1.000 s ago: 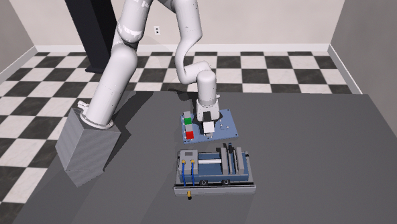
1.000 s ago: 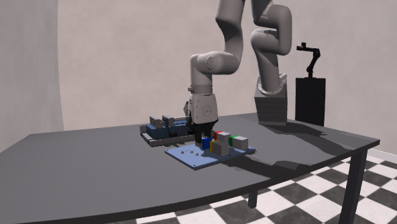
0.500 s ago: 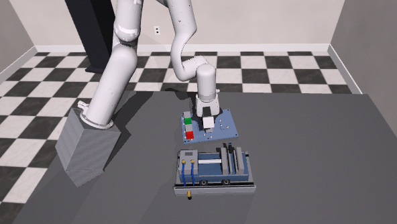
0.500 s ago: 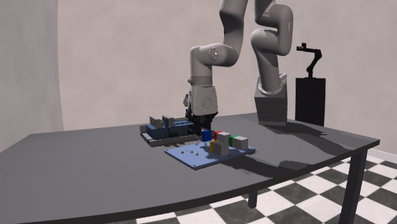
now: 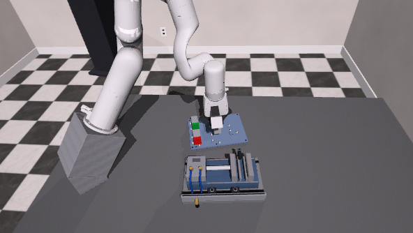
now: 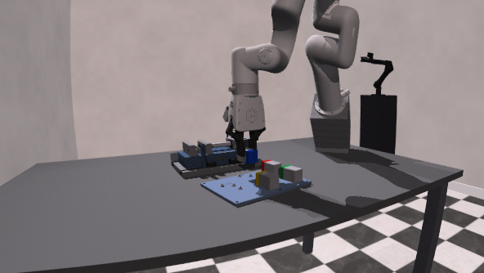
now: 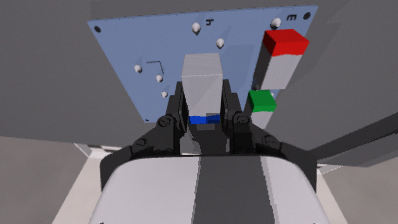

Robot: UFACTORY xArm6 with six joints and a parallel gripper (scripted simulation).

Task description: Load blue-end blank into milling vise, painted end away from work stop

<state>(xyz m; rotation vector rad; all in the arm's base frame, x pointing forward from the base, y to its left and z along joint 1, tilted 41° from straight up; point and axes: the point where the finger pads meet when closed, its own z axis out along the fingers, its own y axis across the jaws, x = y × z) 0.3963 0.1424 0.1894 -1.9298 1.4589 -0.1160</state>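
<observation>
Now: the red-ended blank 8 cm below my hand, 8 cm behind it and 4 cm to the right of it. Round my hand: blue-ended blank 2 cm below; then yellow-ended blank 8 cm to the left, 8 cm below, 4 cm behind; then green-ended blank 12 cm behind, 8 cm below, 5 cm to the left.
</observation>
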